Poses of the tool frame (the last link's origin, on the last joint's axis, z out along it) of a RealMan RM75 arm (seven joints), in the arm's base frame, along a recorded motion.
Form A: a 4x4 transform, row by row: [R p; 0 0 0 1], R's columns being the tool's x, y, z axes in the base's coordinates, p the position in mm. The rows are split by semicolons.
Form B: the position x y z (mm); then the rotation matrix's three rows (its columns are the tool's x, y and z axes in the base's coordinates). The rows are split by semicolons. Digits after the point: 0 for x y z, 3 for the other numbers.
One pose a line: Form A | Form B
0.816, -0.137, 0.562, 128; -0.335, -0.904, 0.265, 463; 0.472, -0.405, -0.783, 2; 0, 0, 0, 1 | 128, 463, 2; 0.816, -0.137, 0.562; -0.335, -0.904, 0.265; 0.472, -0.405, -0.783
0.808, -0.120, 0.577, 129; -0.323, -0.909, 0.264, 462; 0.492, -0.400, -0.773, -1; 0, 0, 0, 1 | 129, 462, -1; 0.808, -0.120, 0.577; -0.323, -0.909, 0.264; 0.492, -0.400, -0.773
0.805, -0.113, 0.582, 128; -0.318, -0.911, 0.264, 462; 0.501, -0.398, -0.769, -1; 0, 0, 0, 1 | 128, 462, -1; 0.805, -0.113, 0.582; -0.318, -0.911, 0.264; 0.501, -0.398, -0.769
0.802, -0.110, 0.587, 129; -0.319, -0.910, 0.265, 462; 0.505, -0.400, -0.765, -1; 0, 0, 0, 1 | 129, 462, -1; 0.802, -0.110, 0.587; -0.319, -0.910, 0.265; 0.505, -0.400, -0.765
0.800, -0.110, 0.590, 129; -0.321, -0.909, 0.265, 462; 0.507, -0.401, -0.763, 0; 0, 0, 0, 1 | 129, 462, 0; 0.800, -0.110, 0.590; -0.321, -0.909, 0.265; 0.507, -0.401, -0.763
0.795, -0.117, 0.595, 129; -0.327, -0.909, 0.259, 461; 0.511, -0.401, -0.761, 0; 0, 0, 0, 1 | 129, 461, 0; 0.795, -0.117, 0.595; -0.327, -0.909, 0.259; 0.511, -0.401, -0.761
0.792, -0.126, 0.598, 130; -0.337, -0.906, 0.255, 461; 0.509, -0.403, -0.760, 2; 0, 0, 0, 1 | 130, 461, 2; 0.792, -0.126, 0.598; -0.337, -0.906, 0.255; 0.509, -0.403, -0.760
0.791, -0.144, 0.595, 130; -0.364, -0.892, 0.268, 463; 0.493, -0.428, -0.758, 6; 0, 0, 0, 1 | 130, 463, 6; 0.791, -0.144, 0.595; -0.364, -0.892, 0.268; 0.493, -0.428, -0.758
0.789, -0.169, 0.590, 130; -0.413, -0.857, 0.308, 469; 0.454, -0.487, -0.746, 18; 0, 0, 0, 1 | 130, 469, 18; 0.789, -0.169, 0.590; -0.413, -0.857, 0.308; 0.454, -0.487, -0.746
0.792, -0.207, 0.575, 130; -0.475, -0.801, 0.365, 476; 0.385, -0.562, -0.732, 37; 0, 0, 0, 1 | 130, 476, 37; 0.792, -0.207, 0.575; -0.475, -0.801, 0.365; 0.385, -0.562, -0.732
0.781, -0.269, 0.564, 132; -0.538, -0.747, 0.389, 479; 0.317, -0.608, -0.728, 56; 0, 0, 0, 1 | 132, 479, 56; 0.781, -0.269, 0.564; -0.538, -0.747, 0.389; 0.317, -0.608, -0.728
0.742, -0.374, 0.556, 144; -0.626, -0.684, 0.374, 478; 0.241, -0.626, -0.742, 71; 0, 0, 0, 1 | 144, 478, 71; 0.742, -0.374, 0.556; -0.626, -0.684, 0.374; 0.241, -0.626, -0.742
